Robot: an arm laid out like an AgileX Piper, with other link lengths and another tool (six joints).
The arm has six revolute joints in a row. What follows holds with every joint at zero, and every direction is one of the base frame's. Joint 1 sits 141.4 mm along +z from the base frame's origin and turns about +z. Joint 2 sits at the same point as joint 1 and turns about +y. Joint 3 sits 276.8 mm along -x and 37.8 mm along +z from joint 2 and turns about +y. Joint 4 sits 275.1 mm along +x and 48.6 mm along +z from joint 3 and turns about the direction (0.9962, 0, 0.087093). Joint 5 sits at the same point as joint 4 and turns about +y. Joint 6 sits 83.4 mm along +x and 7.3 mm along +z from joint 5 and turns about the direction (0.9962, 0, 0.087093). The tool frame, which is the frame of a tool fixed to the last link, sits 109.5 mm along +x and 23 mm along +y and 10.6 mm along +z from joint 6; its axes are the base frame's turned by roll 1.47, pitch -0.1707 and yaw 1.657 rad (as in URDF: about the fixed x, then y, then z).
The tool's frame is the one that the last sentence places.
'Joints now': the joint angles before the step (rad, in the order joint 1, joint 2, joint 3, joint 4, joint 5, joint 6). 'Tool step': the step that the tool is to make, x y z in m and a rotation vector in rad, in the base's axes. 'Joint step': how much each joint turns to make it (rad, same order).
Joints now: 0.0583 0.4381 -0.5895 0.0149 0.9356 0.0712
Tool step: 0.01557 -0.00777 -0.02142 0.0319 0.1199 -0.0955
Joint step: 0.0001 0.1191 0.0000 -0.0533 0.0000 0.1254
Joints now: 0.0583 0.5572 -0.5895 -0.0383 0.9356 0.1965
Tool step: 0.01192 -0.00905 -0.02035 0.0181 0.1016 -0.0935
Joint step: -0.0122 0.1066 0.0000 -0.0432 -0.0011 0.1030
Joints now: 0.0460 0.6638 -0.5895 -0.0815 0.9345 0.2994
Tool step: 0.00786 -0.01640 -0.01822 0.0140 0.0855 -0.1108
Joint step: -0.0636 0.0895 0.0001 -0.0180 0.0000 0.0584
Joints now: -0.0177 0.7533 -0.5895 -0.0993 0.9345 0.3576
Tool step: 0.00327 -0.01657 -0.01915 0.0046 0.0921 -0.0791
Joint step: -0.0725 0.0881 -0.0010 -0.0041 0.0058 0.0076
